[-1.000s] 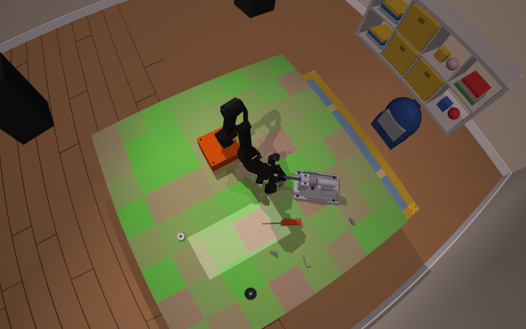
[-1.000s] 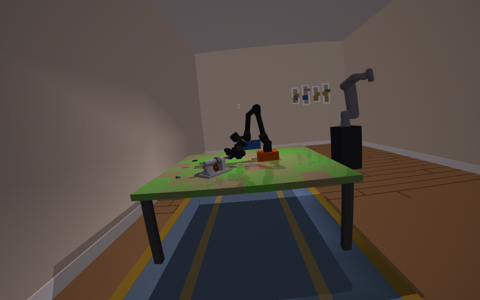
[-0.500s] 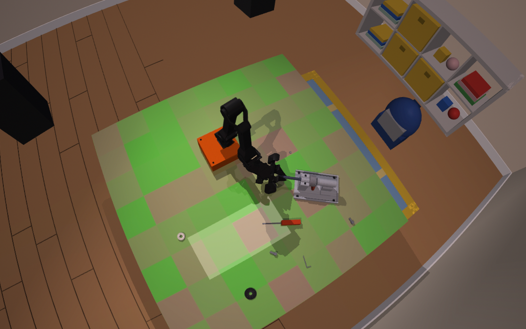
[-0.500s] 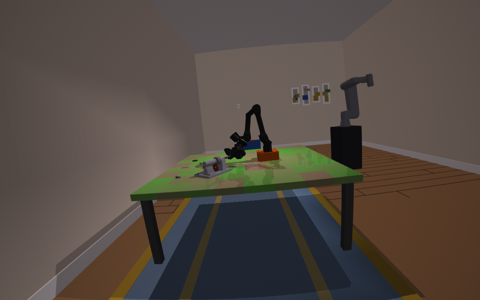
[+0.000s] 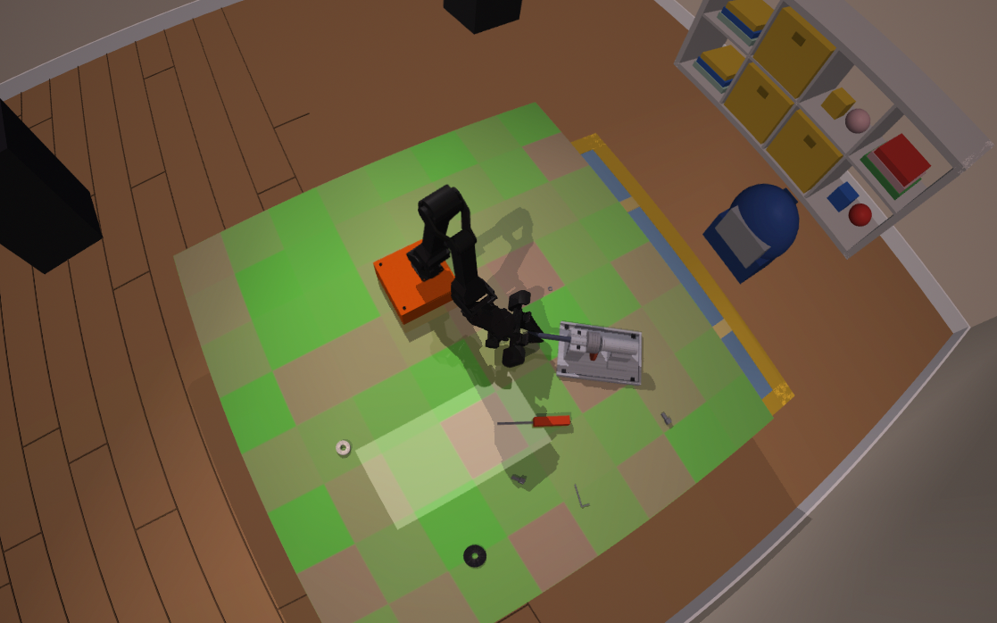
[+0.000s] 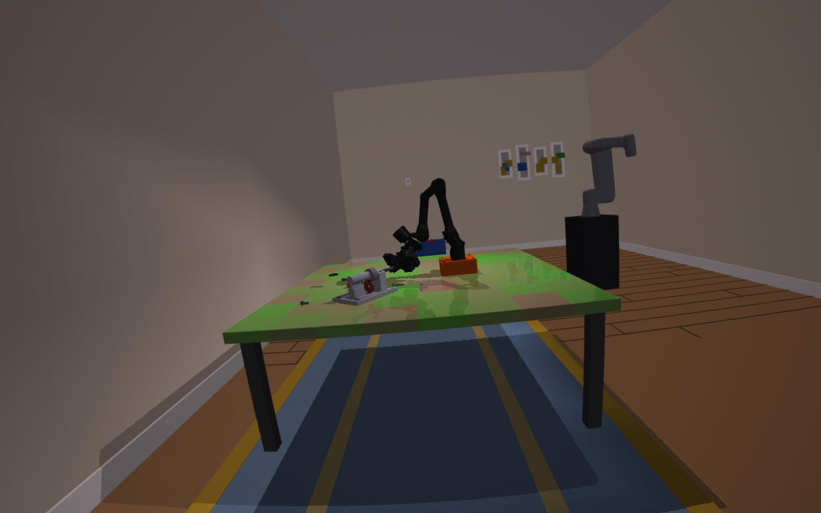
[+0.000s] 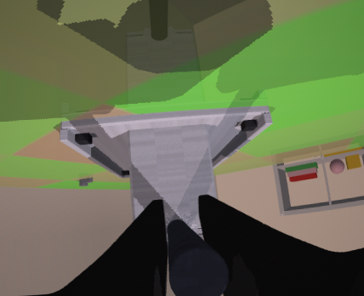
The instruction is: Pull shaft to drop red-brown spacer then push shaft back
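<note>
Now: the dark shaft 30 mm ahead of my gripper tip, 40 mm to the left of it and 20 mm above it. Also, from my gripper tip: red-brown spacer (100 mm ahead, 100 mm to the left, 30 mm below).
</note>
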